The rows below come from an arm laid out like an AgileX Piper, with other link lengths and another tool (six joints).
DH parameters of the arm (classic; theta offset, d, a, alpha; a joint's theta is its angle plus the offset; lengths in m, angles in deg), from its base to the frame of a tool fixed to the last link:
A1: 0 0.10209 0 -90
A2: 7.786 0 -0.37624 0
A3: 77.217 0 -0.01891 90
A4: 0 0.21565 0 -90
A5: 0 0 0 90
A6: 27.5 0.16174 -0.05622 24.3
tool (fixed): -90 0.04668 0 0
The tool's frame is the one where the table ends.
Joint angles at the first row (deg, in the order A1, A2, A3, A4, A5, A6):
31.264, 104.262, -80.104, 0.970, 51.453, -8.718
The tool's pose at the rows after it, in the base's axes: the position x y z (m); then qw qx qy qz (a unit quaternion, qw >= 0):
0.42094 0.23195 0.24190 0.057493 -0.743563 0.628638 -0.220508
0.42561 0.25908 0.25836 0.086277 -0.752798 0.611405 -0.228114
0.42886 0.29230 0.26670 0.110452 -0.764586 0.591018 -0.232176
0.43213 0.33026 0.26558 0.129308 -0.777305 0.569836 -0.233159
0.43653 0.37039 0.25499 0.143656 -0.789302 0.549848 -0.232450
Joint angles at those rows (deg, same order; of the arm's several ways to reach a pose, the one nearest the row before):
32.902, 104.655, -84.702, 0.871, 52.269, -9.152
35.198, 105.808, -89.258, 0.800, 52.734, -9.692
37.952, 108.055, -93.924, 0.781, 52.916, -10.160
40.864, 111.531, -98.877, 0.788, 52.851, -10.498
43.588, 116.120, -104.134, 0.812, 52.481, -10.779

